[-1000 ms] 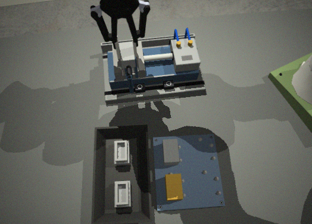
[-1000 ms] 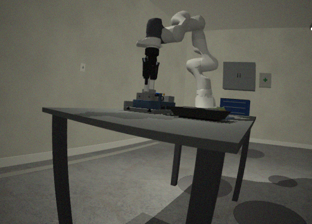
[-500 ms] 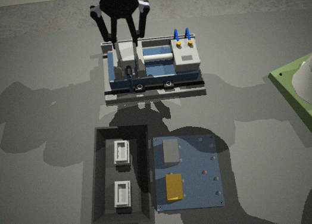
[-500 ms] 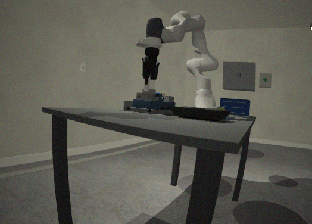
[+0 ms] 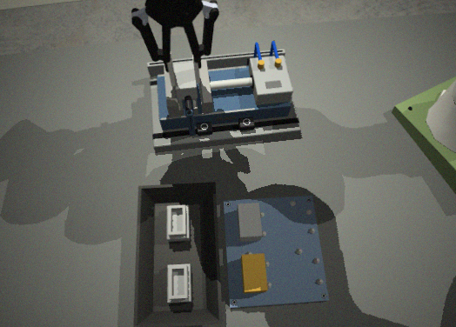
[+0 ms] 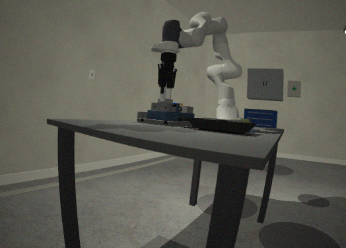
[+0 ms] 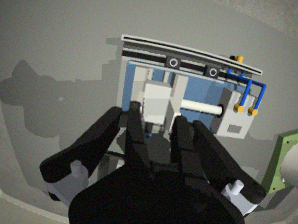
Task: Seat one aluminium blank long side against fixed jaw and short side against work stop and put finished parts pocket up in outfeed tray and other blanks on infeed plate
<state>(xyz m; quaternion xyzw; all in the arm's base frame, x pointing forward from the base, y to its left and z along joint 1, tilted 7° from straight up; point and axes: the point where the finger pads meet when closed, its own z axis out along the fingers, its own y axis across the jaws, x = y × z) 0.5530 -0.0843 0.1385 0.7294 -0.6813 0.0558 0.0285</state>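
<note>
The fixed jaw lies 30 mm ahead of my hand and 60 mm below it. Also, from my hand: work stop 50 mm to the left, 50 mm below; moving jaw 40 mm behind, 60 mm below; vise 70 mm behind, 100 mm below.
</note>
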